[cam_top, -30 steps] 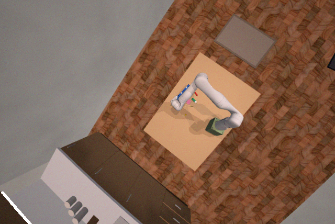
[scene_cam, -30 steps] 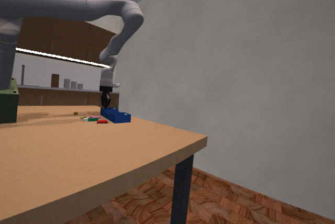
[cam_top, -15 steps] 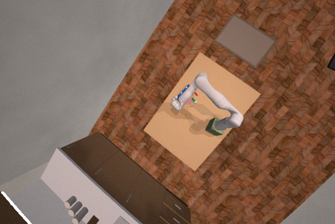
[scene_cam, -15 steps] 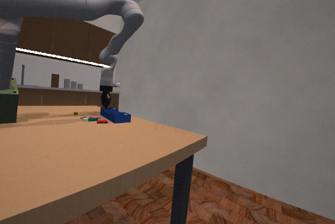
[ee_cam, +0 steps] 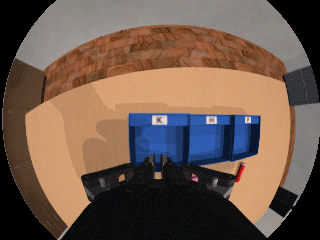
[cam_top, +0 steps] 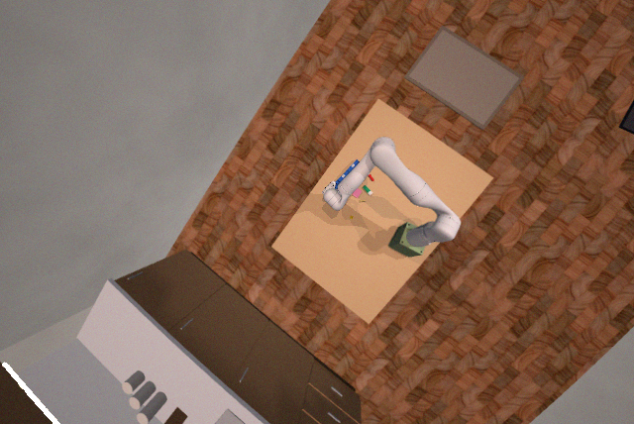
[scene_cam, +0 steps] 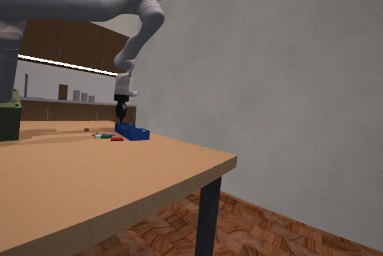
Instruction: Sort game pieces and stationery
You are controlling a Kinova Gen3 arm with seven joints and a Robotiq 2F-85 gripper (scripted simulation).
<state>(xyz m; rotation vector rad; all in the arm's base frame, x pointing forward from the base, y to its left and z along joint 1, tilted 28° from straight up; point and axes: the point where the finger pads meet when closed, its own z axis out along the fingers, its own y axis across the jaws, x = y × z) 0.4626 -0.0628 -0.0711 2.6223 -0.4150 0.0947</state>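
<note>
The yellow piece lies 130 mm behind my hand, 100 mm to the left of it and 50 mm below it. Also, from my hand: green piece 140 mm behind, 90 mm to the right, 50 mm below; pink block 90 mm behind, 40 mm to the right, 50 mm below; thin golden thing 140 mm behind, 10 mm to the right, 50 mm below.
</note>
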